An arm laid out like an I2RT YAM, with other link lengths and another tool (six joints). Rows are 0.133 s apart.
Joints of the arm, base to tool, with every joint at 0 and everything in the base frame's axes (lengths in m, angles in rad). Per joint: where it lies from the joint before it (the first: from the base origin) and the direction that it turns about. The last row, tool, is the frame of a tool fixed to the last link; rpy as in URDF.
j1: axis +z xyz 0 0 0.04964
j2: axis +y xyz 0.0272 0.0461 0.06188
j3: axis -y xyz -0.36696 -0.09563 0
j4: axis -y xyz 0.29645 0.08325 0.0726
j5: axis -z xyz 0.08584 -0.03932 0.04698
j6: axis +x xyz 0.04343 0 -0.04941
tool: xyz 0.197 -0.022 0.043 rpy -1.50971 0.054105 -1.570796
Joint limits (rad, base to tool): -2.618..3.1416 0..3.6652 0..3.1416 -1.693..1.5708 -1.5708..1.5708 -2.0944..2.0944
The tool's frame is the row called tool.
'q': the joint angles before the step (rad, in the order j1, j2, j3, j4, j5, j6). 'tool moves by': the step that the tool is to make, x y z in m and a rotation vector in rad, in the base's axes. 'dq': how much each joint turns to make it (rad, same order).
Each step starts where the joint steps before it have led.
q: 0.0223 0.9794 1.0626 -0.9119 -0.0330 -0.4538
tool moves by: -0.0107 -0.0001 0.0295 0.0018 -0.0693 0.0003
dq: 0.0003 -0.0534 0.0263 -0.0104 -0.0002 0.0002
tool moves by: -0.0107 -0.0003 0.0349 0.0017 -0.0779 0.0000
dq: -0.0004 -0.0462 0.0408 -0.0091 -0.0003 -0.0003
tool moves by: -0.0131 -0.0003 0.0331 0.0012 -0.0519 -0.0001
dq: 0.0001 -0.0254 0.0671 -0.0406 0.0001 0.0001
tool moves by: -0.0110 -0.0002 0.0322 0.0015 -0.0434 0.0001
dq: -0.0003 -0.0076 0.0784 -0.0426 -0.0006 0.0002
